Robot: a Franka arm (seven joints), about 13 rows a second.
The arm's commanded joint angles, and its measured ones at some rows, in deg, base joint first. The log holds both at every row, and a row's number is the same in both.
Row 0, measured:
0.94 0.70 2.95 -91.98 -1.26 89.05 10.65
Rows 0 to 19, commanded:
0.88 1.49 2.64 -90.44 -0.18 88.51 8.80
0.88 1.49 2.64 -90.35 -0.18 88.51 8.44
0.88 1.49 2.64 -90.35 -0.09 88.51 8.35
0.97 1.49 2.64 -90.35 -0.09 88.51 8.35
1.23 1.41 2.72 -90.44 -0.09 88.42 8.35
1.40 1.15 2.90 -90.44 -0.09 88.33 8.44
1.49 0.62 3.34 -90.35 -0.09 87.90 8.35
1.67 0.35 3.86 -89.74 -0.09 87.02 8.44
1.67 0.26 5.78 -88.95 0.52 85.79 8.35
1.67 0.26 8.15 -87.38 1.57 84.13 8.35
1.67 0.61 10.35 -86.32 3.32 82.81 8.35
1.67 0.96 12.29 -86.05 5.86 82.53 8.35
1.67 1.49 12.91 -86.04 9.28 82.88 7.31
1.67 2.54 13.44 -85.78 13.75 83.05 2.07
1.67 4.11 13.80 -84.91 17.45 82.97 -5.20
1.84 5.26 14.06 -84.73 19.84 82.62 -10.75
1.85 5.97 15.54 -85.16 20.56 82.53 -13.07
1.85 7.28 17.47 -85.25 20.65 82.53 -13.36
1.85 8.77 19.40 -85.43 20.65 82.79 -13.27
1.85 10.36 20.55 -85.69 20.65 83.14 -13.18
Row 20, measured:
1.99 6.75 18.02 -87.50 19.42 83.92 -11.66
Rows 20 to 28, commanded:
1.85 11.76 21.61 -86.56 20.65 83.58 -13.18
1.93 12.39 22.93 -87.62 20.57 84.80 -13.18
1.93 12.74 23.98 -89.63 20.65 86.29 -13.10
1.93 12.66 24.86 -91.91 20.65 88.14 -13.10
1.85 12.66 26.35 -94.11 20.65 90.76 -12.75
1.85 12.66 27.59 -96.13 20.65 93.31 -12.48
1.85 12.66 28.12 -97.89 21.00 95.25 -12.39
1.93 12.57 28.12 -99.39 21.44 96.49 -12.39
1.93 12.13 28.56 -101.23 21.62 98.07 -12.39
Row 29, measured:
2.35 13.94 28.18 -97.22 19.61 95.13 -11.67
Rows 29 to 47, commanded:
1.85 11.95 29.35 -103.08 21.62 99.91 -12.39
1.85 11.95 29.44 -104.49 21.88 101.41 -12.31
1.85 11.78 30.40 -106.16 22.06 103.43 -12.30
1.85 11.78 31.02 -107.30 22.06 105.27 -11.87
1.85 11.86 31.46 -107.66 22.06 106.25 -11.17
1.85 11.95 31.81 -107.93 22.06 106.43 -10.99
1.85 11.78 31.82 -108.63 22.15 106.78 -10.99
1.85 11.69 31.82 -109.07 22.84 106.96 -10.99
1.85 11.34 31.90 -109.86 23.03 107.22 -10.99
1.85 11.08 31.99 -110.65 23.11 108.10 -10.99
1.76 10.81 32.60 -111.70 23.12 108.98 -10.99
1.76 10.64 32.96 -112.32 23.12 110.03 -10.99
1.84 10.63 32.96 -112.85 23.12 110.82 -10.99
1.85 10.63 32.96 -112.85 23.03 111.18 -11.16
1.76 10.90 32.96 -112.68 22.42 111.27 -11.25
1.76 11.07 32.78 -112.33 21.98 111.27 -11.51
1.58 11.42 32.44 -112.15 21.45 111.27 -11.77
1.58 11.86 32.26 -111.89 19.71 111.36 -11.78
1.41 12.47 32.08 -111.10 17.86 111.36 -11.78
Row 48, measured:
1.92 12.77 32.63 -111.08 20.74 110.36 -11.42
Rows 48 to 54, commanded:
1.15 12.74 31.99 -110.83 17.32 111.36 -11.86
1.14 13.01 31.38 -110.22 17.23 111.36 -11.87
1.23 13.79 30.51 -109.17 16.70 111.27 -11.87
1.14 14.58 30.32 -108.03 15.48 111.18 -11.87
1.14 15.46 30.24 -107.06 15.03 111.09 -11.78
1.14 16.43 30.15 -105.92 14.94 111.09 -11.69
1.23 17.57 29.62 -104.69 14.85 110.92 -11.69
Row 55, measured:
0.84 14.39 29.97 -108.36 15.99 111.30 -11.52
